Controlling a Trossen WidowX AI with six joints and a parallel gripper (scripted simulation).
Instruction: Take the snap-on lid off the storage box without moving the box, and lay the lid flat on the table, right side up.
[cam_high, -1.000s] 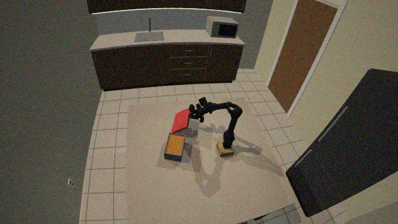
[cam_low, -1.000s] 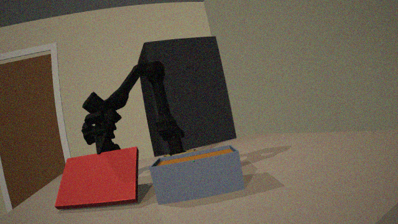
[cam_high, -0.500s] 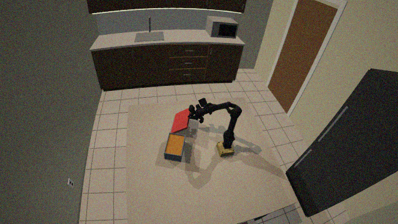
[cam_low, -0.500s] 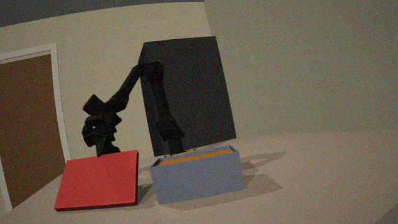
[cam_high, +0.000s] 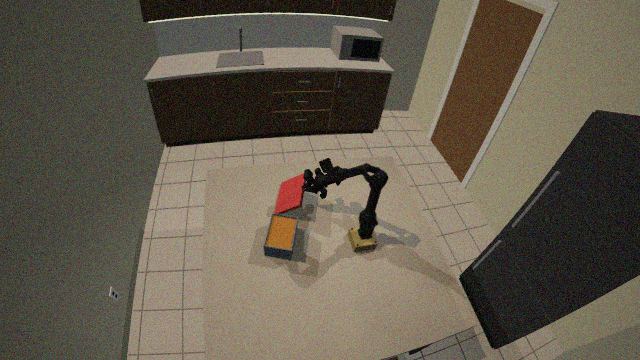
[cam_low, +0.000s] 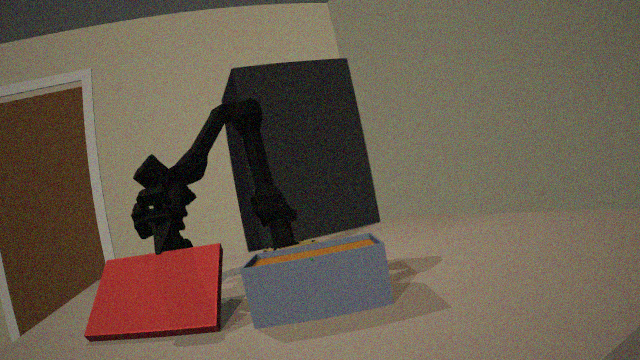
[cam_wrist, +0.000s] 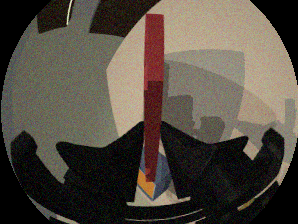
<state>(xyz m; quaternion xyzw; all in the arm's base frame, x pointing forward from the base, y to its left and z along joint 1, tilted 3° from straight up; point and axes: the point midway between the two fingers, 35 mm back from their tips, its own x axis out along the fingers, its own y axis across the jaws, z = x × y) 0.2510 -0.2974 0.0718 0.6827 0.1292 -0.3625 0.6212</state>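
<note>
Now: gripper tip 60 mm short of the red lid, 20 mm to the left of it and 50 mm above it. From my gripper tip the other things lie so: grey-blue storage box: 160 mm ahead, 250 mm to the left, 70 mm below.
</note>
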